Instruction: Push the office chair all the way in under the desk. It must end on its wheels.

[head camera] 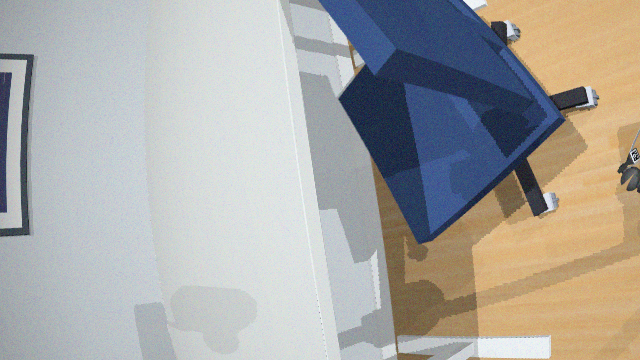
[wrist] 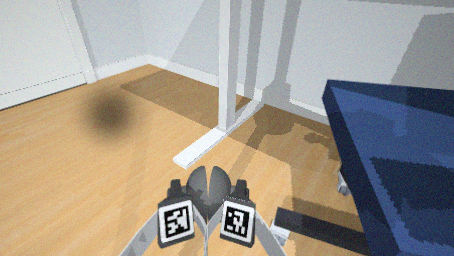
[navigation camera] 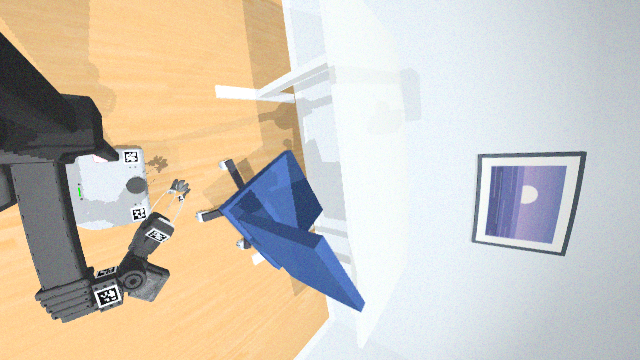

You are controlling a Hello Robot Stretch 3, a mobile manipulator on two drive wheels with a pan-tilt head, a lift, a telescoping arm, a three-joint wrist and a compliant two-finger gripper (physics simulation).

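Observation:
The blue office chair (head camera: pixel 465 185) (navigation camera: pixel 280 187) (wrist: pixel 410 135) is upright on its black wheeled base, turned at an angle to the white desk (head camera: pixel 225 150) (navigation camera: pixel 372 185). Its seat shows uncovered beside the desk's front edge. Its backrest (head camera: pixel 430 45) (navigation camera: pixel 320 267) overlaps the desk edge in the head and navigation views; whether they touch I cannot tell. Casters (head camera: pixel 550 201) (navigation camera: pixel 201 216) (wrist: pixel 281 234) point out to the room side. My gripper (head camera: pixel 631 177) (navigation camera: pixel 180 188) (wrist: pixel 209 184) is shut and empty, apart from the chair, on its room side.
A white desk leg (wrist: pixel 227 75) with a long foot (head camera: pixel 515 346) (navigation camera: pixel 235 92) (wrist: pixel 200 147) stands beyond the chair's seat side. My base (navigation camera: pixel 107 187) is left of the chair in the navigation view. A framed picture (navigation camera: pixel 527 200) hangs on the wall behind the desk.

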